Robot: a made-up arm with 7 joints. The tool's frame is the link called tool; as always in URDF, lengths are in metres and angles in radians. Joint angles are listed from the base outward.
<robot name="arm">
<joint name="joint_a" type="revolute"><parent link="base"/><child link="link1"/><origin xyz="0.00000 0.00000 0.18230"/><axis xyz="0 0 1"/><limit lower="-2.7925" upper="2.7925"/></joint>
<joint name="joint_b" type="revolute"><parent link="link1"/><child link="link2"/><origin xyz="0.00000 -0.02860 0.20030"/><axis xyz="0 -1 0"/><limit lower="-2.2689" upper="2.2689"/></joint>
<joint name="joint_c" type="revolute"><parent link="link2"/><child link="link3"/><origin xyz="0.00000 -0.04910 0.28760"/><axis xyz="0 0 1"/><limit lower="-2.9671" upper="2.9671"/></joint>
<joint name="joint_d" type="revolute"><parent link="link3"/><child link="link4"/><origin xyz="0.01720 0.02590 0.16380"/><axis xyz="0 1 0"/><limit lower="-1.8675" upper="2.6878"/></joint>
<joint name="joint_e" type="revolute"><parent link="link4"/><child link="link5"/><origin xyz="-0.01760 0.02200 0.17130"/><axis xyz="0 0 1"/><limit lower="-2.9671" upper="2.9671"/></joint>
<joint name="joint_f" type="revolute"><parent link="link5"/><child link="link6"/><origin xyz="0.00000 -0.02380 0.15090"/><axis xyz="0 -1 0"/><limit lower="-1.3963" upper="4.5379"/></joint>
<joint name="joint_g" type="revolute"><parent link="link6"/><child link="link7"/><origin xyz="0.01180 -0.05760 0.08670"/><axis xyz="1 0 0"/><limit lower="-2.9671" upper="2.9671"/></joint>
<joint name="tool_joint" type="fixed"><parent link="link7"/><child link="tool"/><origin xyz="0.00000 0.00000 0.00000" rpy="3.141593 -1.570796 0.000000"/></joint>
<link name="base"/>
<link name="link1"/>
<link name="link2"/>
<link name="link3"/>
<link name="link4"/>
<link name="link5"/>
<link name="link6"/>
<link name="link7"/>
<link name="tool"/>
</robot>
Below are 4 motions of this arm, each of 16 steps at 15 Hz.
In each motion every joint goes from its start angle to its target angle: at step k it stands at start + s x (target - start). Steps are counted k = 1, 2, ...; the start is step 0. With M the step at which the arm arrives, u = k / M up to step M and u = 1 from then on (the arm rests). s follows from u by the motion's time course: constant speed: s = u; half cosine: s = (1 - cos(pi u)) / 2; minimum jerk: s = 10 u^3 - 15 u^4 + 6 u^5.
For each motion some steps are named. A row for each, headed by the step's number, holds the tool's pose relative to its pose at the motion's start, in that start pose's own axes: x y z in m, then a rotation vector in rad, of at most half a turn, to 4 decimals.
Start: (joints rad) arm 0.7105 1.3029 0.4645 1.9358 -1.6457 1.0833 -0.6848
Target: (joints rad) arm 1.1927 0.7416 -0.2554 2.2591 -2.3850 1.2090 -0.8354
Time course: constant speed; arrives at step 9
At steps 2, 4, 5, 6, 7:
2: -0.0030 -0.0777 0.0846 0.1167 0.0881 -0.0918
4: 0.0225 -0.1582 0.1516 0.2085 0.2258 -0.2012
5: 0.0441 -0.1973 0.1769 0.2417 0.3107 -0.2610
6: 0.0703 -0.2347 0.1963 0.2651 0.4048 -0.3232
7: 0.0998 -0.2697 0.2096 0.2780 0.5066 -0.3873

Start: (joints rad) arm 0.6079 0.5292 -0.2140 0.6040 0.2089 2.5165 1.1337
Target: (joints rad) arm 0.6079 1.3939 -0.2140 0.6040 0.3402 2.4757 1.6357
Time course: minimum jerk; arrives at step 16
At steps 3, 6, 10, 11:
3: 0.0121 -0.0231 0.0135 0.0328 0.0241 0.0324
6: 0.0724 -0.1351 0.0618 0.1937 0.1233 0.1852
10: 0.2059 -0.3671 0.0820 0.5510 0.2531 0.4923
11: 0.2351 -0.4153 0.0731 0.6325 0.2684 0.5565

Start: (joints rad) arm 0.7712 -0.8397 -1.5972 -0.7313 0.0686 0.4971 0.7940
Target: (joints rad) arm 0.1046 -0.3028 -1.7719 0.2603 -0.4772 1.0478 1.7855
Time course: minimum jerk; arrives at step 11
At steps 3, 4, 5, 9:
3: -0.0118 0.0679 0.0551 -0.1936 0.0383 0.0450
4: -0.0203 0.1445 0.0977 -0.3745 0.0952 0.0733
5: -0.0248 0.2491 0.1315 -0.5809 0.1853 0.0865
9: 0.0301 0.6115 0.0696 -1.1287 0.5625 -0.0032

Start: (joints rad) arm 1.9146 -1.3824 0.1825 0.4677 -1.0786 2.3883 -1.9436
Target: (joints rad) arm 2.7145 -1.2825 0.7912 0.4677 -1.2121 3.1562 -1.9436
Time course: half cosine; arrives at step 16
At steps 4, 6, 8, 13, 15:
4: 0.0187 0.0695 0.0446 -0.2373 -0.0599 0.0808
6: 0.0390 0.1489 0.0835 -0.4927 -0.1316 0.1821
8: 0.0625 0.2446 0.1160 -0.7816 -0.2247 0.3187
13: 0.1107 0.4554 0.1417 -1.3437 -0.4662 0.6843
15: 0.1186 0.4934 0.1401 -1.4320 -0.5164 0.7607

